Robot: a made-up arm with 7 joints. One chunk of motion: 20 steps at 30 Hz.
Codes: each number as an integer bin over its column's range. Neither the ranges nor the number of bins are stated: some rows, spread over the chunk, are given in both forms.
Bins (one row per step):
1: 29 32 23 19 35 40 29
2: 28 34 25 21 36 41 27
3: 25 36 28 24 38 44 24
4: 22 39 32 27 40 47 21
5: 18 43 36 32 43 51 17
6: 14 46 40 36 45 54 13
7: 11 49 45 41 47 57 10
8: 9 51 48 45 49 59 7
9: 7 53 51 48 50 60 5
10: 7 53 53 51 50 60 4
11: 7 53 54 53 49 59 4
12: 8 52 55 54 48 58 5
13: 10 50 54 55 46 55 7
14: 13 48 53 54 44 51 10
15: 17 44 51 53 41 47 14
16: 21 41 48 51 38 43 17
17: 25 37 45 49 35 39 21
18: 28 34 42 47 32 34 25
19: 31 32 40 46 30 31 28
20: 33 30 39 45 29 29 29
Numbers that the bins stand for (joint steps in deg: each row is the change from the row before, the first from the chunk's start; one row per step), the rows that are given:
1: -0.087 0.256 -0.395 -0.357 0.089 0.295 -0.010
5: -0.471 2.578 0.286 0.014 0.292 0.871 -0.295
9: -0.856 4.689 1.071 0.471 0.470 1.343 -0.581
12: -0.821 4.478 1.281 0.643 0.419 1.238 -0.581
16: -0.367 2.156 0.914 0.557 0.165 0.452 -0.295
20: 0.052 -0.167 0.443 0.386 -0.063 -0.281 -0.010
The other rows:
2: -0.122 0.678 -0.290 -0.300 0.114 0.348 -0.057
3: -0.227 1.100 -0.133 -0.214 0.165 0.505 -0.129
4: -0.332 1.733 0.076 -0.129 0.216 0.662 -0.200
6: -0.611 3.211 0.495 0.129 0.343 1.029 -0.390
7: -0.716 3.844 0.757 0.271 0.394 1.186 -0.462
8: -0.786 4.267 0.914 0.386 0.444 1.290 -0.533
10: -0.856 4.689 1.176 0.557 0.470 1.343 -0.605
11: -0.856 4.689 1.229 0.614 0.444 1.290 -0.605
13: -0.751 4.056 1.229 0.671 0.368 1.081 -0.533
14: -0.646 3.633 1.176 0.643 0.317 0.871 -0.462
15: -0.506 2.789 1.071 0.614 0.241 0.662 -0.367
17: -0.227 1.311 0.757 0.500 0.089 0.243 -0.200
18: -0.122 0.678 0.600 0.443 0.013 -0.019 -0.105
19: -0.017 0.256 0.495 0.414 -0.038 -0.176 -0.033

